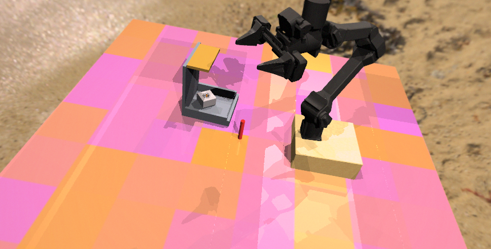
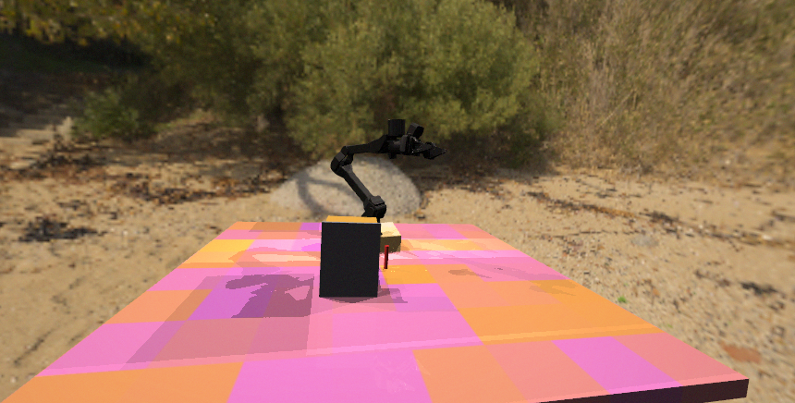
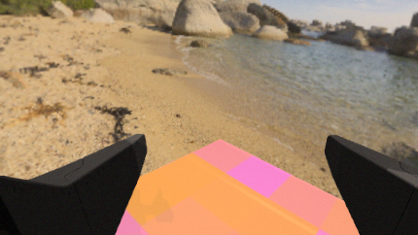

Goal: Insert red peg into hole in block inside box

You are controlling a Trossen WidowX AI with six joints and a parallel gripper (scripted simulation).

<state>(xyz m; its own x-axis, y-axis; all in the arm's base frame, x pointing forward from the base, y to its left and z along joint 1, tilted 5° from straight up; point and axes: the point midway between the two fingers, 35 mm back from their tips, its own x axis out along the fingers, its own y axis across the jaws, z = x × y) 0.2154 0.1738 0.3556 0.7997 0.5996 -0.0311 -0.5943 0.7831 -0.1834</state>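
Right now my gripper tip is 38 cm above the red peg, 16 cm to the left of it and 2 cm past it. From my gripper tip the other things lie so: orange roof 30 cm to the right, 22 cm below, 13 cm ahead; dark back wall 32 cm below, 30 cm to the right, 17 cm ahead.
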